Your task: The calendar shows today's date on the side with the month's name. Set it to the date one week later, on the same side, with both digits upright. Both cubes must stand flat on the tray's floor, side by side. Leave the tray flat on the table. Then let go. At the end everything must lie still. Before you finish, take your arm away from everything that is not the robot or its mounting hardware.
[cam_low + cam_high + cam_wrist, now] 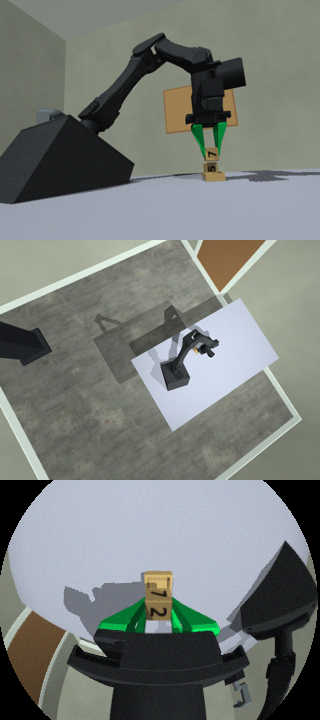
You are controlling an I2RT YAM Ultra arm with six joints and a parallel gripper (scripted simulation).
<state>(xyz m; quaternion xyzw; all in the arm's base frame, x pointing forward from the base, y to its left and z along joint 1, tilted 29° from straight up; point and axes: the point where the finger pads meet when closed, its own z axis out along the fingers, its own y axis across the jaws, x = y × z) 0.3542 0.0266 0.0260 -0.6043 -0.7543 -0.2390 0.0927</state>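
Now: hand right at the wooden cube. The rest, counted from my hand: wooden tray (50 mm below, 20 mm to the left).
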